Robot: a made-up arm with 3 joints. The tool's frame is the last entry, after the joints.
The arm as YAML. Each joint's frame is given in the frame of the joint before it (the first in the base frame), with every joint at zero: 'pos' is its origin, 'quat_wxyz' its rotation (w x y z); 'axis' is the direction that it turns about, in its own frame. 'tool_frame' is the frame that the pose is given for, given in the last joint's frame.
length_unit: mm
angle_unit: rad
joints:
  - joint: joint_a
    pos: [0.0, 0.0, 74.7]
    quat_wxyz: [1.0, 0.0, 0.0, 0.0]
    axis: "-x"
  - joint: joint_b
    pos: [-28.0, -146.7, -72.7]
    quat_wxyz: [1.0, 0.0, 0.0, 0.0]
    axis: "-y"
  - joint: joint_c
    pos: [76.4, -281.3, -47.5]
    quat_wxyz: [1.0, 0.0, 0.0, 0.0]
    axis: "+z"
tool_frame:
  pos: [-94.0, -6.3, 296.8]
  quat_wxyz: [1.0, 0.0, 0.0, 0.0]
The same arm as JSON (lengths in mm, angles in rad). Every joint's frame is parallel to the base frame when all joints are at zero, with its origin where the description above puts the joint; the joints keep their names.
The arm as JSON. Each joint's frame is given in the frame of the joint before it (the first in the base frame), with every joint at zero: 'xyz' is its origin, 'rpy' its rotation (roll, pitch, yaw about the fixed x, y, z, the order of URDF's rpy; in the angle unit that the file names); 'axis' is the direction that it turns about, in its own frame. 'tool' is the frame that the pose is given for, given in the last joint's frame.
{"units": {"length": "mm", "angle": "rad"}, "joints": [
  {"name": "joint_a", "type": "revolute", "origin": {"xyz": [0.0, 0.0, 74.7], "rpy": [0.0, 0.0, 0.0]}, "axis": "-x"},
  {"name": "joint_b", "type": "revolute", "origin": {"xyz": [-28.0, -146.7, -72.7], "rpy": [0.0, 0.0, 0.0]}, "axis": "-y"},
  {"name": "joint_c", "type": "revolute", "origin": {"xyz": [76.4, -281.3, -47.5], "rpy": [0.0, 0.0, 0.0]}, "axis": "+z"}
], "tool": {"origin": {"xyz": [-94.0, -6.3, 296.8], "rpy": [0.0, 0.0, 0.0]}}}

